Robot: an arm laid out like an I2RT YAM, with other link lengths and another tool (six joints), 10 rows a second.
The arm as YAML. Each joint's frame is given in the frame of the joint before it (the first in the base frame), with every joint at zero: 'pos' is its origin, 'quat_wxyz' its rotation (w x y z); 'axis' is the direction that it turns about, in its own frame. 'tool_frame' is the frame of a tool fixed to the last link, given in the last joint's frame.
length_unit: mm
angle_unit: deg
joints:
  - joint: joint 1
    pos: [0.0, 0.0, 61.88]
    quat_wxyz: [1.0, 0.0, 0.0, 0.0]
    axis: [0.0, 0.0, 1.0]
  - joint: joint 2
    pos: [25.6, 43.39, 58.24]
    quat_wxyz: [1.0, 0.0, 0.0, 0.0]
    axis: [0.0, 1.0, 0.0]
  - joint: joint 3
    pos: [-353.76, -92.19, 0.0]
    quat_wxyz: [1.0, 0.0, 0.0, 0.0]
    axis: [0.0, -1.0, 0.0]
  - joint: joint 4
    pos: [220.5, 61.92, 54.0]
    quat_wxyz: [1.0, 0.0, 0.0, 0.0]
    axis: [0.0, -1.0, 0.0]
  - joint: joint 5
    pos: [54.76, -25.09, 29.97]
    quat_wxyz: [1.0, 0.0, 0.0, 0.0]
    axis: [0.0, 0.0, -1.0]
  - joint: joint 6
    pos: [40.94, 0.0, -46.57]
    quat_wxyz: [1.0, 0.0, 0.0, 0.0]
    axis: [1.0, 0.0, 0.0]
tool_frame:
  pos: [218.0, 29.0, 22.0]
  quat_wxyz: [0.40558, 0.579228, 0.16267, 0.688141]
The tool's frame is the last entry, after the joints.
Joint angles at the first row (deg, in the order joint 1, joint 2, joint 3, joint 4, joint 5, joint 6):
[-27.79 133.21 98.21 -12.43 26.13 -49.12]
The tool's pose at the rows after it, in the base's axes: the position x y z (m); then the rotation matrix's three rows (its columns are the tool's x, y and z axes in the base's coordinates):
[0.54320 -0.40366 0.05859], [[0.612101 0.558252 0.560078], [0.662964 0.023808 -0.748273], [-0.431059 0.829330 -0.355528]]
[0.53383 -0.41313 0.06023], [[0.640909 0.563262 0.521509], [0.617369 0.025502 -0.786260], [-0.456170 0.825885 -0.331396]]
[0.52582 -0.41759 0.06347], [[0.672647 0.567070 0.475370], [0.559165 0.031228 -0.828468], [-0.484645 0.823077 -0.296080]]
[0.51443 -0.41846 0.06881], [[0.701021 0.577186 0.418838], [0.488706 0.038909 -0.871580], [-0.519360 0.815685 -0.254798]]
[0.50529 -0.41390 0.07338], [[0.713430 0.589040 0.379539], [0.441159 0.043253 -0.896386], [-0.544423 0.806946 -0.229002]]
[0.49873 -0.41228 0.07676], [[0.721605 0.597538 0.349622], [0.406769 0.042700 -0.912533], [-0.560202 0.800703 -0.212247]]
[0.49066 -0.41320 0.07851], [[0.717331 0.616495 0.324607], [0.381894 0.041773 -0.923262], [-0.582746 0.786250 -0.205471]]
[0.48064 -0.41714 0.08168], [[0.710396 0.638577 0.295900], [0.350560 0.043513 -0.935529], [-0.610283 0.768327 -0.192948]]
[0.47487 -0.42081 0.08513], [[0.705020 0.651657 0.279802], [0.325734 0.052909 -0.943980], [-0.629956 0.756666 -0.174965]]
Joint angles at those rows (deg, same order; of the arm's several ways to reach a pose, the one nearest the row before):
[-27.77 133.51 97.89 -10.81 28.47 -49.08]
[-27.66 133.51 96.88 -9.56 31.81 -48.18]
[-26.70 133.49 95.59 -8.16 36.42 -46.54]
[-25.28 133.21 93.91 -7.20 42.09 -44.51]
[-23.90 132.73 92.55 -7.40 46.17 -42.72]
[-23.14 132.62 92.25 -8.23 48.88 -41.28]
[-22.87 132.62 92.25 -9.41 50.89 -40.84]
[-22.87 132.64 92.23 -10.24 53.19 -40.91]
[-22.87 132.64 91.83 -9.58 54.96 -41.63]

